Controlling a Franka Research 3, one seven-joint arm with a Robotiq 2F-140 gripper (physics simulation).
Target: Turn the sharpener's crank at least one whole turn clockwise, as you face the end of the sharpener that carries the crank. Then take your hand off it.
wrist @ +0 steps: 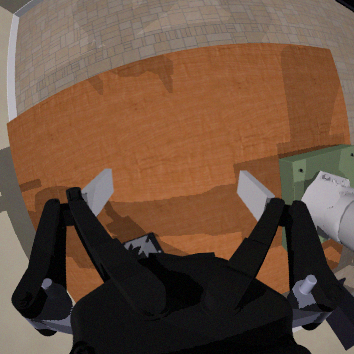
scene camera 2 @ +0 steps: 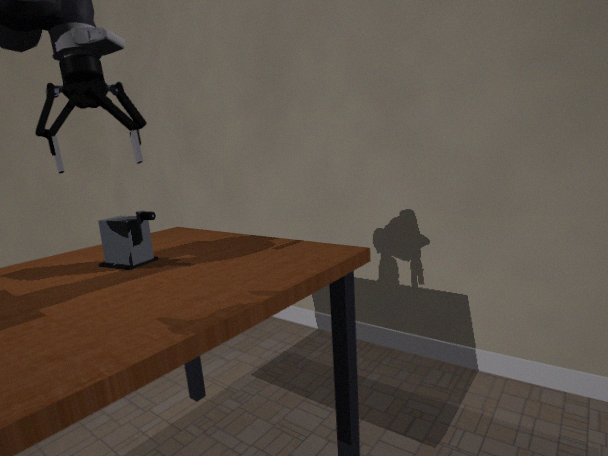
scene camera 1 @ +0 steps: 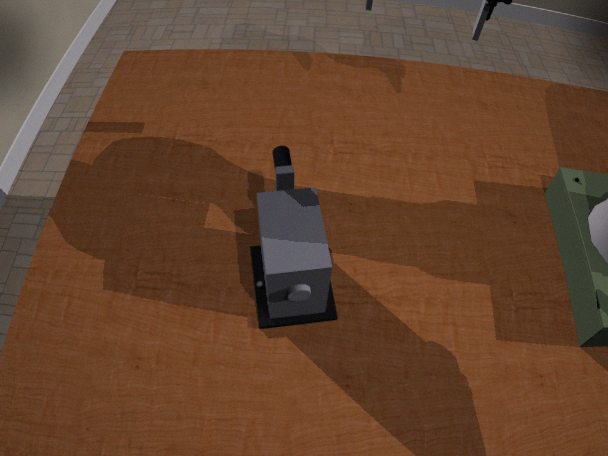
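The grey box-shaped sharpener (scene camera 1: pixel 295 255) (scene camera 2: pixel 116 242) stands upright on a black base plate (scene camera 1: pixel 298 321) on the table. A part of the sharpener (wrist: pixel 144 246) shows in the wrist view, partly hidden behind the gripper's linkage. Its crank (scene camera 1: pixel 284 178) (scene camera 2: pixel 141 215) is on the far end in scene camera 1, with the arm pointing up and the black handle sticking outward above the body's top edge. A round knob (scene camera 1: pixel 300 292) is on the opposite end. My gripper (scene camera 1: pixel 422 22) (scene camera 2: pixel 100 167) (wrist: pixel 175 180) is open and empty, pointing down, above the sharpener's height and apart from it and the crank.
A green mounting plate (scene camera 1: pixel 567 250) (wrist: pixel 291 200) stands at the right side of the table (scene camera 1: pixel 150 380) (scene camera 2: pixel 225 300) (wrist: pixel 200 110), with the white arm base (scene camera 1: pixel 600 230) (wrist: pixel 325 202) on it. The table's far edge shows beyond the crank. A wall (scene camera 2: pixel 450 125) rises behind the table.
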